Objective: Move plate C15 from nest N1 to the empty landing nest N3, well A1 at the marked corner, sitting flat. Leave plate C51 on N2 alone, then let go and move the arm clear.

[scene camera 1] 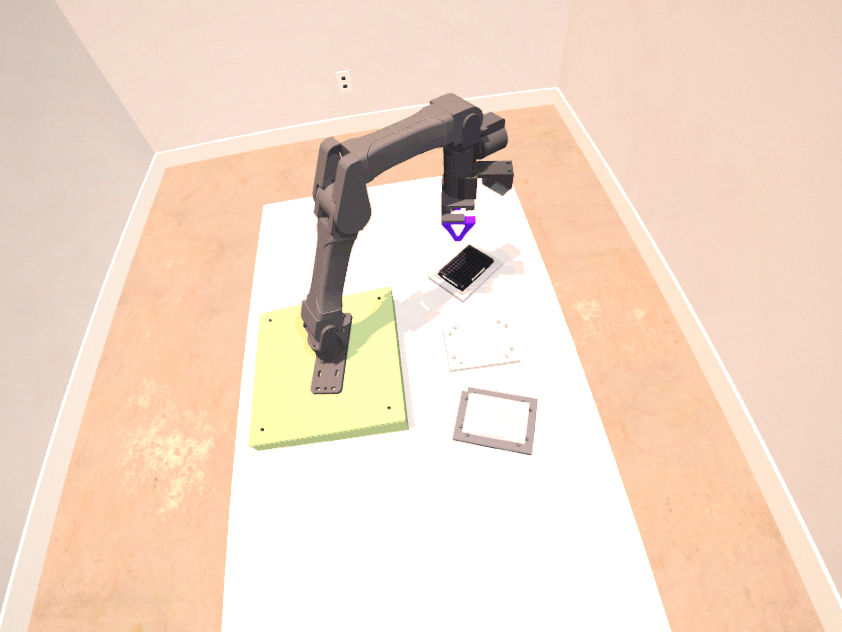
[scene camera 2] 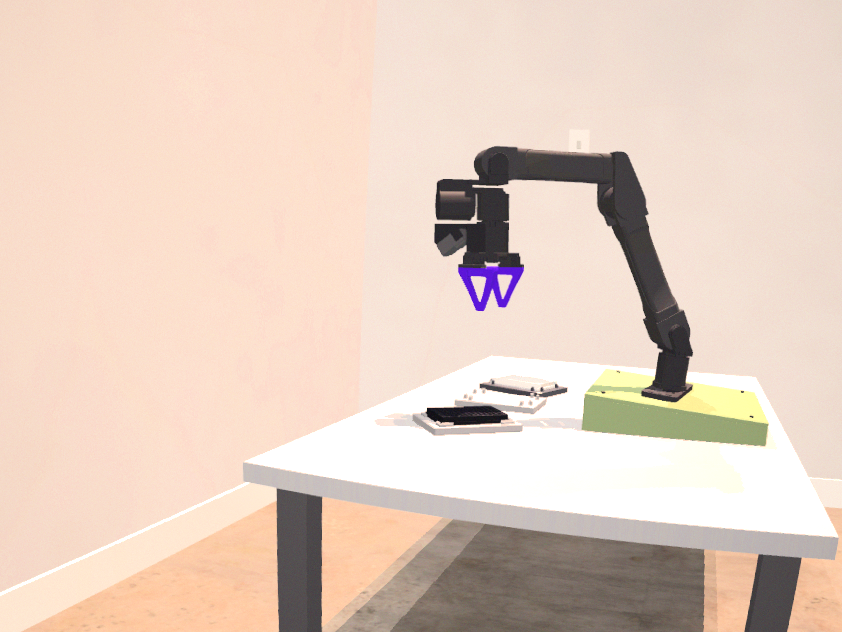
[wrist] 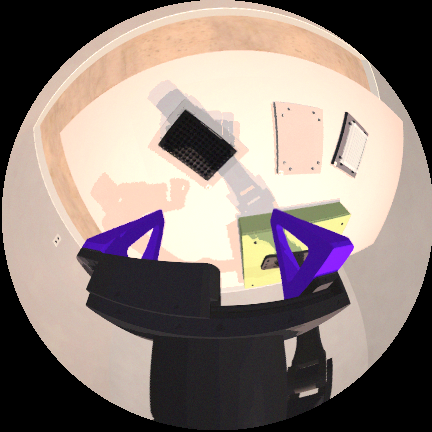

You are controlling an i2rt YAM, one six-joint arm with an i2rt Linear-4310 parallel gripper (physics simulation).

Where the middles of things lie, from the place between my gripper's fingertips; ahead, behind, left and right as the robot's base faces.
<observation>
Right now the black perforated plate [scene camera 1: 470, 263] is 19 cm below my hand, 3 cm to the left of it and 2 cm ahead of it.
</observation>
